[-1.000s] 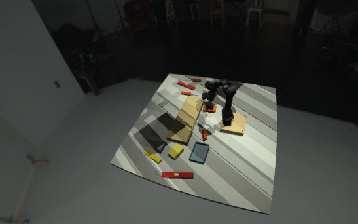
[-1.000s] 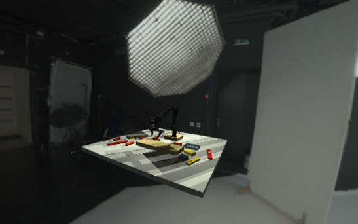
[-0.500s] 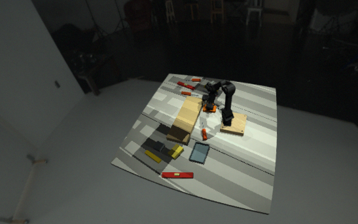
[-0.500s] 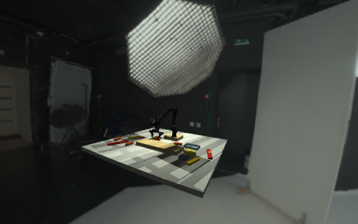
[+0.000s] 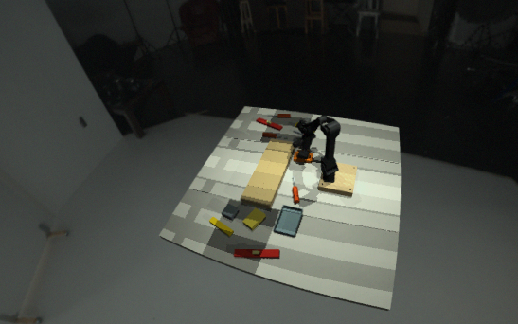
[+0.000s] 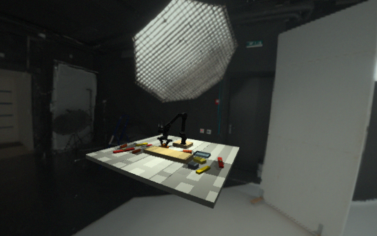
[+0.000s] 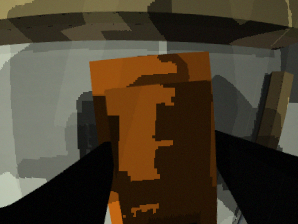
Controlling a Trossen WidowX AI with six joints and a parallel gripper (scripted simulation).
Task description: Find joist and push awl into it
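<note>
Now: the awl 40 mm behind my gripper tip, 70 mm to the right of it and 20 mm below it. The rest, counted from my gripper tip: blue-grey tray (480 mm to the left, 10 mm below); then stud finder (20 mm behind, 20 mm above); then yellow block (190 mm ahead, 500 mm to the left, 10 mm below).
</note>
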